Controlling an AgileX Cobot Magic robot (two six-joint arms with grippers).
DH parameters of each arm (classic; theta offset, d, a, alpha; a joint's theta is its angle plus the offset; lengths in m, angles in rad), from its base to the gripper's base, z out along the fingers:
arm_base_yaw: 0 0.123 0 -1.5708
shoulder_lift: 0.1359 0 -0.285 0
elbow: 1.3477 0 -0.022 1.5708
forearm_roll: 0 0.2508 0 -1.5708
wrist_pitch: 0 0 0.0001 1.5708
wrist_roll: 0 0.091 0 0
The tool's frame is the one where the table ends.
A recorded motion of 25 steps. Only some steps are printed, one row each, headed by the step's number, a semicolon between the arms.
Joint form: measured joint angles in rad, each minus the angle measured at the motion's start. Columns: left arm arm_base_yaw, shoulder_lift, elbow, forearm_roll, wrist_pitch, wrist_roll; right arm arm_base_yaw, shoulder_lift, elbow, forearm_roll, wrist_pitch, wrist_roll.
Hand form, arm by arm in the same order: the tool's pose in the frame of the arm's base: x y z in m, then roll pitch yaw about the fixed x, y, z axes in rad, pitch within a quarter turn. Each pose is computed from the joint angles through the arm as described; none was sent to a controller.
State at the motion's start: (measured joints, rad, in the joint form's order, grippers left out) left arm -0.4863 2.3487 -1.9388 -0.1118 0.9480 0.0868; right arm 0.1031 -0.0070 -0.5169 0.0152 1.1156 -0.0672
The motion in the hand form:
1: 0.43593 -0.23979 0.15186 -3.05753 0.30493 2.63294; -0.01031 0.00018 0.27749 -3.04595 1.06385 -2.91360
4: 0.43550 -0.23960 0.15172 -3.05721 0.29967 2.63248; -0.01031 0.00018 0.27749 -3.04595 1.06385 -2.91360
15: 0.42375 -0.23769 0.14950 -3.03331 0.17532 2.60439; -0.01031 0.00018 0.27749 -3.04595 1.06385 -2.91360
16: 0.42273 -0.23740 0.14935 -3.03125 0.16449 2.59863; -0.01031 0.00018 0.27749 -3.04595 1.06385 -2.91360
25: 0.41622 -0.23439 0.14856 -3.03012 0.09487 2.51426; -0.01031 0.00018 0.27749 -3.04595 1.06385 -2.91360
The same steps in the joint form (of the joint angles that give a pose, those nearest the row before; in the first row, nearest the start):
1: 0.0000 0.0000 0.0000 0.0000 0.0000 0.0000; 0.0000 0.0000 0.0000 0.0000 0.0000 0.0000
4: 0.0000 0.0000 0.0000 0.0000 0.0053 0.0000; 0.0000 0.0000 0.0000 0.0000 0.0000 0.0000
15: -0.0031 0.0000 -0.0008 -0.0202 0.1346 0.0228; 0.0000 0.0000 0.0000 0.0000 0.0000 0.0000
16: -0.0031 0.0000 -0.0009 -0.0221 0.1462 0.0282; 0.0000 0.0000 0.0000 0.0000 0.0000 0.0000
25: -0.0031 0.0000 -0.0009 -0.0221 0.2255 0.1036; 0.0000 0.0000 0.0000 0.0000 0.0000 0.0000

